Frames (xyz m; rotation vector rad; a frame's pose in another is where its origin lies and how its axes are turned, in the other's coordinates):
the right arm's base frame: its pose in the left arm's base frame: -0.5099 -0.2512 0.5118 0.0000 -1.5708 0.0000
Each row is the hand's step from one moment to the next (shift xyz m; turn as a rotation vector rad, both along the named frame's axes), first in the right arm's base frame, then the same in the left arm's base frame.
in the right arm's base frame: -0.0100 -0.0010 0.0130 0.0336 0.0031 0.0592
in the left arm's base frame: -0.0130 -0.0010 -0.0100 -0.0592 0.0031 0.0336
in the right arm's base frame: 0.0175 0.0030 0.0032 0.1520 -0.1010 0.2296
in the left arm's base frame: -0.0032 0.0030 0.0175 -0.2296 -0.1010 0.1520
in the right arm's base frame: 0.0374 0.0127 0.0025 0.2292 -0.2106 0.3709
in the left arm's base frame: -0.0025 0.0127 0.0374 -0.3709 -0.2106 0.2292
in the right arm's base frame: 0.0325 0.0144 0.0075 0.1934 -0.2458 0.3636
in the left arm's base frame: -0.0075 0.0144 0.0325 -0.3636 -0.2458 0.1934
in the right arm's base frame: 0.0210 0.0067 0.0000 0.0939 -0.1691 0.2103
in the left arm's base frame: 0.0000 0.0067 0.0210 -0.2103 -0.1691 0.0939
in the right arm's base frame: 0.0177 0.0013 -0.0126 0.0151 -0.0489 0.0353
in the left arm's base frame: 0.0126 0.0013 0.0177 -0.0353 -0.0489 0.0151
